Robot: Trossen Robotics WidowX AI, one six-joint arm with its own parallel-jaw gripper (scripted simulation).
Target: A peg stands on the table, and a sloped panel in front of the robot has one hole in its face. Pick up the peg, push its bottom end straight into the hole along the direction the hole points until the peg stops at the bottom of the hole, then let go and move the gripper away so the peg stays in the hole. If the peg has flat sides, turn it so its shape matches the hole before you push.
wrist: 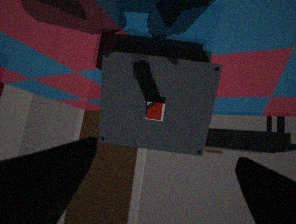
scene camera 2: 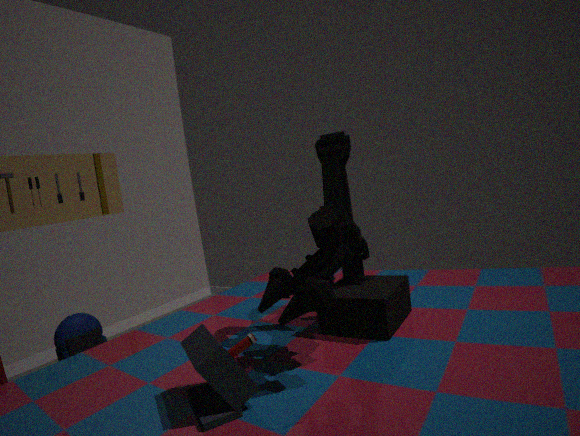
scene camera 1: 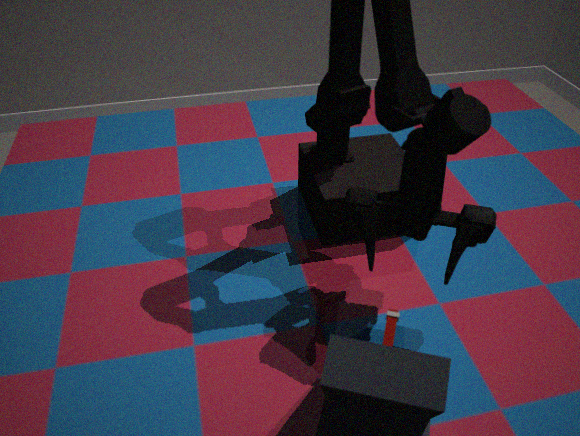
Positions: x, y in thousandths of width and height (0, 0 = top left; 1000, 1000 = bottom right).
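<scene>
You can see my gripper in the wrist view (562, 690). My gripper's there in scene camera 2 (463, 728) as well, and it's in scene camera 1 (704, 636) too.
</scene>
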